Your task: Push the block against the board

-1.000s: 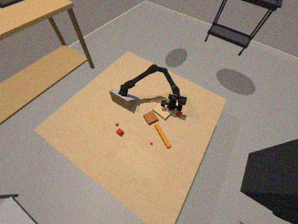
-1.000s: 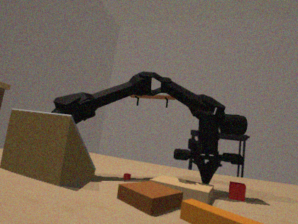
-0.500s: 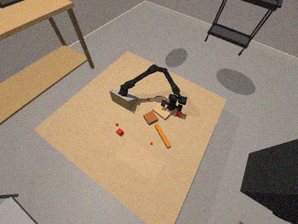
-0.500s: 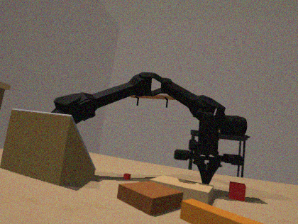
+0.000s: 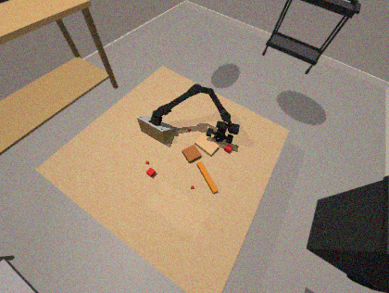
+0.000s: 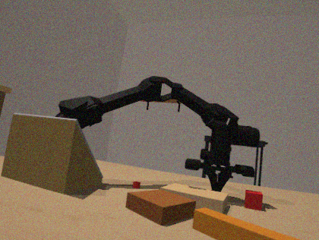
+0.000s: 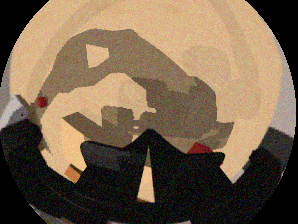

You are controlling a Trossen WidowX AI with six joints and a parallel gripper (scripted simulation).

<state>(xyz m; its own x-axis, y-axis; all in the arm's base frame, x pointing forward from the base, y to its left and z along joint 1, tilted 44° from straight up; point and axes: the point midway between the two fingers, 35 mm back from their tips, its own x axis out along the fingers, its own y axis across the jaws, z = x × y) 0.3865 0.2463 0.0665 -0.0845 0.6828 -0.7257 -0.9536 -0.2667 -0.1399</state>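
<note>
Now: gripper tip 80 mm to the left of the pale flat slab, 40 mm past it and 10 mm below it. From my gripper tip the other things lie so: brown square block: 200 mm to the right, 90 mm behind, 10 mm above; orange board: 280 mm to the right, 90 mm ahead, 10 mm above.
</note>
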